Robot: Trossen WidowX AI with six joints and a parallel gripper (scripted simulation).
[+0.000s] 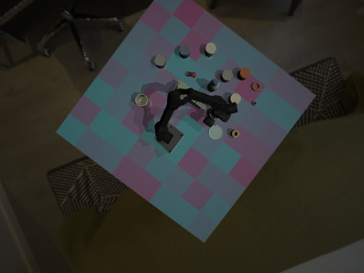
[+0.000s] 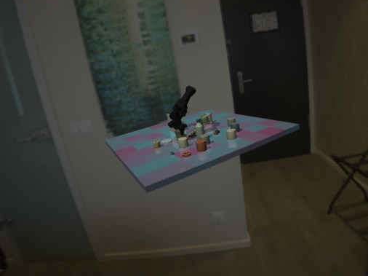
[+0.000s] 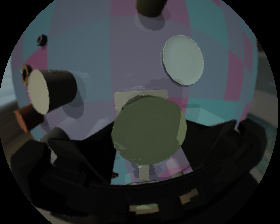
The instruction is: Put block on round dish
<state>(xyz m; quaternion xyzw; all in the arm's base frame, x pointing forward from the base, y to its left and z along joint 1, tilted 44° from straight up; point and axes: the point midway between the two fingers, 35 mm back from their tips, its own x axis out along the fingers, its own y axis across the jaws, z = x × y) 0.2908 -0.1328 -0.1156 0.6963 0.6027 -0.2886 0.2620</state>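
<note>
The pale round dish is 10 cm behind my gripper tip, 9 cm to the right of it and 4 cm below it. From my gripper tip the other things lie so: cup 2 cm to the right, 1 cm above; then bottle 15 cm ahead, 9 cm to the left, 7 cm above; then balance 14 cm to the left, 1 cm below, 1 cm ahead.
</note>
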